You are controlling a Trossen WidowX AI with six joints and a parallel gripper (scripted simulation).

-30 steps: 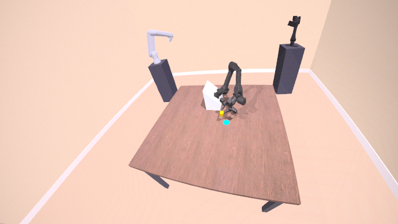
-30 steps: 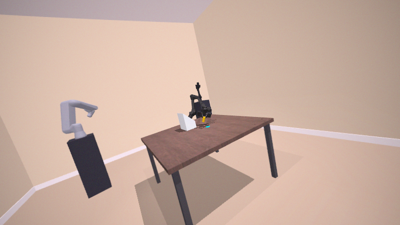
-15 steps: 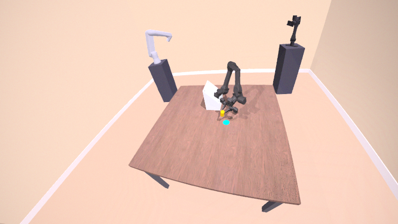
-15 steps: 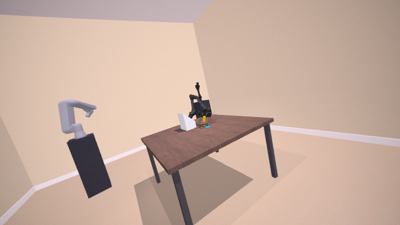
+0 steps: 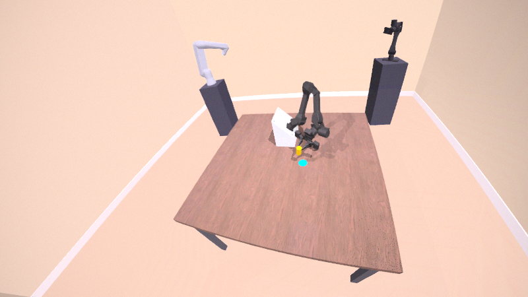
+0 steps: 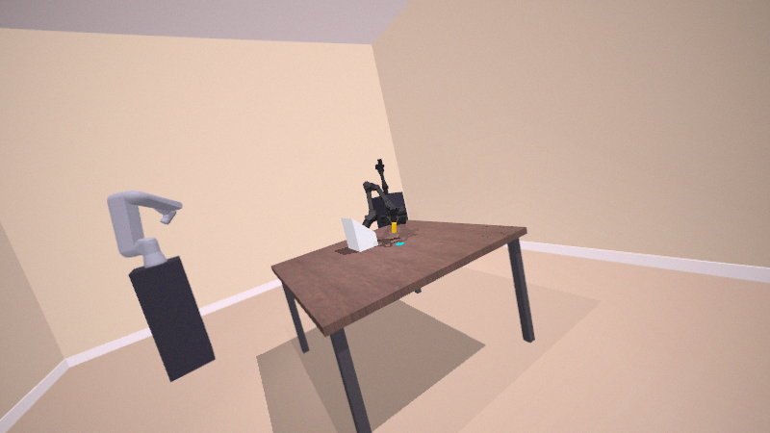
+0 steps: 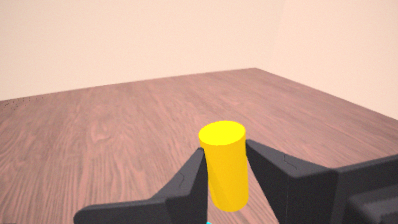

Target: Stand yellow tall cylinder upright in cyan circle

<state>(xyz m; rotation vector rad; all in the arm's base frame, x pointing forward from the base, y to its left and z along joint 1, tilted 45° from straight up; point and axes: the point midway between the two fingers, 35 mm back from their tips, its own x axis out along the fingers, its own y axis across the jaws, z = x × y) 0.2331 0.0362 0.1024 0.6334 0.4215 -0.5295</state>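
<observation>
Right now the cyan circle is 15 cm below my gripper tip, 2 cm to the left of it and 1 cm behind it. Round my gripper tip: yellow tall cylinder (2 cm below).
</observation>
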